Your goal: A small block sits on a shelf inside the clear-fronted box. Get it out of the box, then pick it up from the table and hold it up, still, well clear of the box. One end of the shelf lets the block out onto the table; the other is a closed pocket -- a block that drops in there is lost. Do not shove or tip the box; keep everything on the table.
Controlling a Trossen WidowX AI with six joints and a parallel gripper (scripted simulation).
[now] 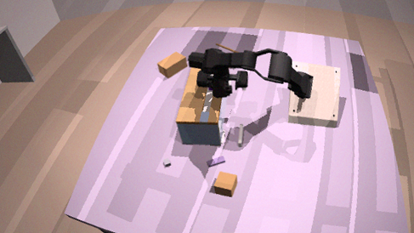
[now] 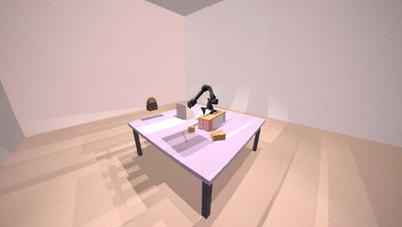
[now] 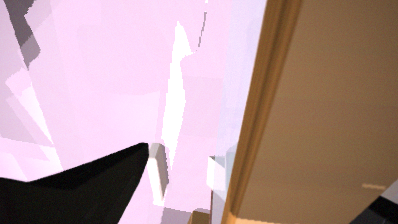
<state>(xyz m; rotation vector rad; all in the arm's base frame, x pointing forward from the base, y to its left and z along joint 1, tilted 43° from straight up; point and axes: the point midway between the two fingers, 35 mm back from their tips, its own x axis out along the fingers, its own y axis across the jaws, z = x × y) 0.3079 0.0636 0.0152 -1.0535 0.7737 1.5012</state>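
The purple block is 50 mm ahead of my gripper tip and 10 mm to the right of it. Round my gripper tip: orange cube (270 mm to the right, 60 mm below, 50 mm ahead); then flat purple piece (280 mm to the left, 80 mm below, 50 mm behind); then clear-fronted box (30 mm ahead, 20 mm to the left, 20 mm below).
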